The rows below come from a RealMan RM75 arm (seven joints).
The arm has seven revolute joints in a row. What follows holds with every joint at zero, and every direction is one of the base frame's.
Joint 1 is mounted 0.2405 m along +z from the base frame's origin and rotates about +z.
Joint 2 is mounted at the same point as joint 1 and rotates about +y.
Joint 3 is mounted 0.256 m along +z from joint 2 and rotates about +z.
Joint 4 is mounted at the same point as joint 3 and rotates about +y.
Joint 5 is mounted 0.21 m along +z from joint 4 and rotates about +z.
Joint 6 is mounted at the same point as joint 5 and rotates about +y.
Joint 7 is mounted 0.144 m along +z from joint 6 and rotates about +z.
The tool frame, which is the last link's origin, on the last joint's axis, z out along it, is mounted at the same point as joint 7; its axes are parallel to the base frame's.
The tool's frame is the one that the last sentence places.
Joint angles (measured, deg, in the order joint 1, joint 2, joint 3, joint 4, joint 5, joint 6, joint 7), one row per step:
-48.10, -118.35, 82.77, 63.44, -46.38, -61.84, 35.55
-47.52, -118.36, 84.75, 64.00, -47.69, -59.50, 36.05
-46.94, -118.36, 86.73, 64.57, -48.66, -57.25, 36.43
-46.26, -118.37, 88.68, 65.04, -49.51, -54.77, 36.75
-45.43, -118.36, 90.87, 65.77, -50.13, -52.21, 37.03
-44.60, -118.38, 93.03, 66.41, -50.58, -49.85, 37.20
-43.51, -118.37, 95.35, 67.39, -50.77, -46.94, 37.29
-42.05, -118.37, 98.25, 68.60, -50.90, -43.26, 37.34
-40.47, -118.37, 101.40, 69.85, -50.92, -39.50, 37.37
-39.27, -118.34, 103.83, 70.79, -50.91, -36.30, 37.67
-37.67, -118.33, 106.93, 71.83, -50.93, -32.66, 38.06
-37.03, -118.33, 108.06, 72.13, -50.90, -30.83, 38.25
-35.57, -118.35, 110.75, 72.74, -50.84, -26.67, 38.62
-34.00, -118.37, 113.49, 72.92, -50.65, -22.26, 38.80
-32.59, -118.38, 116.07, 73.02, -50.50, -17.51, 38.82
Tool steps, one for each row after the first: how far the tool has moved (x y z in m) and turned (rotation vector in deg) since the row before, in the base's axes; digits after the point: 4 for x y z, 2 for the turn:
0.0043, -0.0015, -0.0043, 0.60, -0.77, -1.73
0.0036, -0.0017, -0.0041, 0.63, -0.52, -1.61
0.0025, -0.0015, -0.0041, 0.82, -0.57, -1.39
0.0024, -0.0023, -0.0042, 0.89, -0.39, -1.58
0.0016, -0.0029, -0.0046, 0.69, -0.28, -1.37
0.0018, -0.0029, -0.0038, 1.23, -0.43, -1.59
0.0017, -0.0044, -0.0048, 1.49, -0.64, -1.87
0.0015, -0.0059, -0.0057, 1.32, -0.63, -1.93
0.0017, -0.0045, -0.0039, 1.22, -0.56, -1.79
0.0007, -0.0073, -0.0060, 1.04, -0.59, -1.95
0.0002, -0.0021, -0.0016, 0.76, -0.44, -0.76
0.0004, -0.0056, -0.0043, 1.55, -1.03, -1.64
-0.0022, -0.0057, -0.0047, 1.60, -1.02, -1.16
-0.0009, -0.0051, -0.0034, 1.87, -1.46, -1.12

